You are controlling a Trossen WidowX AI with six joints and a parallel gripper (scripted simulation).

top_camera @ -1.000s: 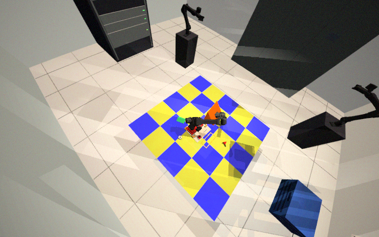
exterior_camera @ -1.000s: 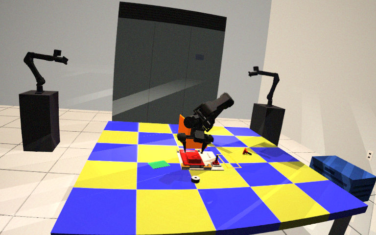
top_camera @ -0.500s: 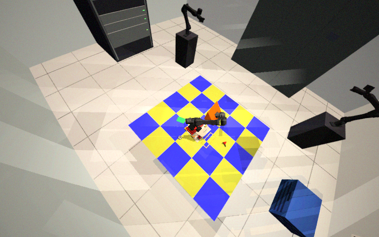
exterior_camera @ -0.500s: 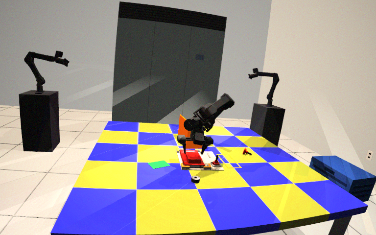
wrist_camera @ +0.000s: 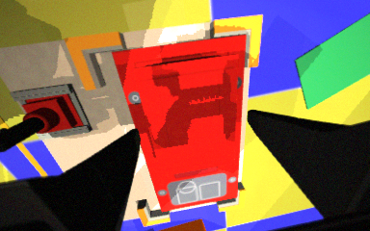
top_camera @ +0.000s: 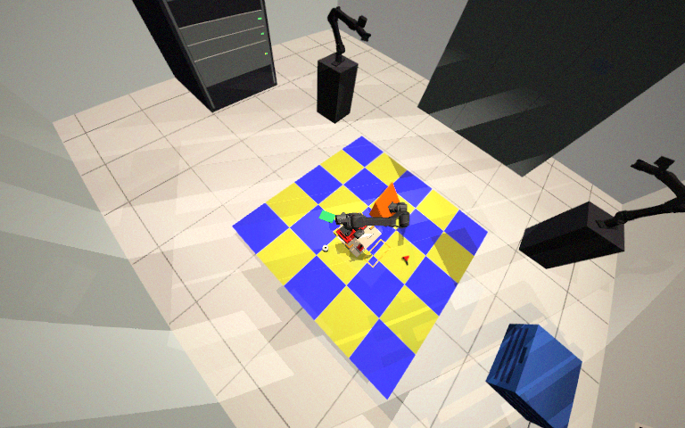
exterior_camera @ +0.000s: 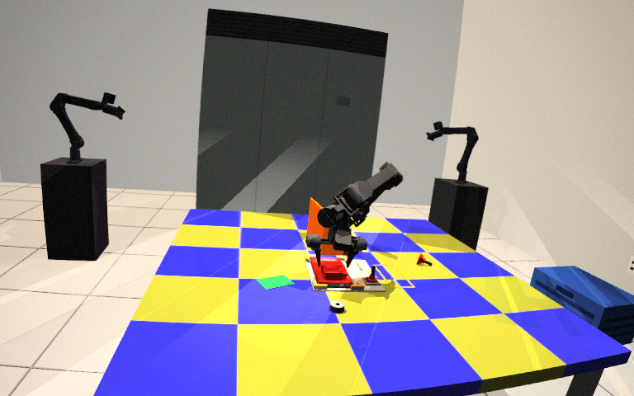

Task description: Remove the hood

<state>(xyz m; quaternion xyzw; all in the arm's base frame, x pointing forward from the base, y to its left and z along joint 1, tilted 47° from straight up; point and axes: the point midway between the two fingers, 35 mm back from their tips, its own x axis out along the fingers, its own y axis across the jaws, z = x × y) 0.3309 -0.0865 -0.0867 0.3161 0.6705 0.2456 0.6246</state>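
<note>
The red hood is 10 mm below my gripper tip. Round my gripper tip: green flat sheet: 180 mm to the right, 50 mm below; then black ring: 180 mm ahead, 40 mm to the right, 40 mm below.
</note>
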